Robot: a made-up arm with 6 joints. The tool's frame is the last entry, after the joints. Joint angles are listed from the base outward.
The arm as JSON. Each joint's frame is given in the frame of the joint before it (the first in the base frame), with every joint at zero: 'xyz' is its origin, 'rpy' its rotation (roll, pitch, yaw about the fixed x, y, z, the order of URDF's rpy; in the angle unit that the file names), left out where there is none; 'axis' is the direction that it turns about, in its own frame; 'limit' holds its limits. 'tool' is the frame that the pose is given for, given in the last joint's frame.
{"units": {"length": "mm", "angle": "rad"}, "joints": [
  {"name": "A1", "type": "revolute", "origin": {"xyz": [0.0, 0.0, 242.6]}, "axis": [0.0, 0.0, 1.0], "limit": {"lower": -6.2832, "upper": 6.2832}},
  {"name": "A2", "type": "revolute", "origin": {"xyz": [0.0, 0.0, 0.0]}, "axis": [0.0, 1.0, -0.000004], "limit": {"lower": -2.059, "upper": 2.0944}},
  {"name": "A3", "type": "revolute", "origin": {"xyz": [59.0, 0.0, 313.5]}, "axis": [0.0, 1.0, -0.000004], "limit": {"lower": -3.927, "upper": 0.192}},
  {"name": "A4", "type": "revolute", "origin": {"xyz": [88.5, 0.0, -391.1]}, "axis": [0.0, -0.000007, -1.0], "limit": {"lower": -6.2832, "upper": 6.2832}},
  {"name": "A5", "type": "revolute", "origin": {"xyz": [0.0, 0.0, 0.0]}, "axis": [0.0, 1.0, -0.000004], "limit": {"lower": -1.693, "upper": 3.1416}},
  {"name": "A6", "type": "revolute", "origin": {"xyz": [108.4, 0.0, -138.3]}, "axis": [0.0, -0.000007, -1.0], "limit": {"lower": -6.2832, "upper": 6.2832}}
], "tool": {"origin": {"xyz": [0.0, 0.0, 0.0], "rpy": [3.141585, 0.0, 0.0]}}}
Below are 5 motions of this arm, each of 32 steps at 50 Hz.
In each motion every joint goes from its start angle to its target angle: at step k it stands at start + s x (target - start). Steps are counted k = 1, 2, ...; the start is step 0. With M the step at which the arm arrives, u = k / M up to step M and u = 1 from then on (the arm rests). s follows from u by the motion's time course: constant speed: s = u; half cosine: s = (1 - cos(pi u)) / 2; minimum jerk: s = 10 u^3 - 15 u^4 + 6 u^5.
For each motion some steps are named. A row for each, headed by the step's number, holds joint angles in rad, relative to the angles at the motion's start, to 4 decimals.
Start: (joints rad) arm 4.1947 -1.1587 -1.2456 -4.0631 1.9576 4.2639
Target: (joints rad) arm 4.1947 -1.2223 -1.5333 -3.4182 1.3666 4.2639
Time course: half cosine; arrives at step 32
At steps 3, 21, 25, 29, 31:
3: 0.0000 -0.0014 -0.0062 0.0139 -0.0127 0.0000
21: 0.0000 -0.0468 -0.2117 0.4745 -0.4348 0.0000
25: 0.0000 -0.0564 -0.2550 0.5717 -0.5239 0.0000
29: 0.0000 -0.0622 -0.2815 0.6310 -0.5783 0.0000
31: 0.0000 -0.0634 -0.2870 0.6433 -0.5896 0.0000

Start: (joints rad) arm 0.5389 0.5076 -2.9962 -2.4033 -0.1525 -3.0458
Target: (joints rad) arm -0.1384 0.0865 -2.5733 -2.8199 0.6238 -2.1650
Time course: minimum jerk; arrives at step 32
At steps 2, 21, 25, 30, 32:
2: -0.0015 -0.0009 0.0009 -0.0009 0.0017 0.0020
21: -0.5245 -0.3261 0.3275 -0.3226 0.6012 0.6821
25: -0.6276 -0.3902 0.3919 -0.3860 0.7194 0.8162
30: -0.6758 -0.4202 0.4220 -0.4157 0.7746 0.8788
32: -0.6773 -0.4211 0.4229 -0.4166 0.7763 0.8808

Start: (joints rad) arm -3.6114 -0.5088 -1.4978 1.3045 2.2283 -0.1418
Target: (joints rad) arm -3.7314 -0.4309 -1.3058 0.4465 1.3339 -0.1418
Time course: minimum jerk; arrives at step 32
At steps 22, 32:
22: -0.0984 0.0639 0.1574 -0.7036 -0.7334 0.0000
32: -0.1200 0.0779 0.1920 -0.8580 -0.8944 0.0000

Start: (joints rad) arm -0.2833 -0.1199 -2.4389 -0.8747 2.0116 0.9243
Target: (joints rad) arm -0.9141 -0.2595 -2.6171 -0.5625 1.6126 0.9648
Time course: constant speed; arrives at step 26
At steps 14, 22, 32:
14: -0.3397 -0.0752 -0.0960 0.1681 -0.2148 0.0218
22: -0.5338 -0.1181 -0.1508 0.2642 -0.3376 0.0343
32: -0.6308 -0.1396 -0.1782 0.3122 -0.3990 0.0405

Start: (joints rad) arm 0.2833 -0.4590 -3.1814 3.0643 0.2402 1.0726
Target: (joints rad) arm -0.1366 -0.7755 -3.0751 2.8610 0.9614 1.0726
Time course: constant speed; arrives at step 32
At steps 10, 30, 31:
10: -0.1312 -0.0989 0.0332 -0.0635 0.2254 0.0000
30: -0.3937 -0.2967 0.0997 -0.1906 0.6761 0.0000
31: -0.4068 -0.3066 0.1030 -0.1969 0.6987 0.0000

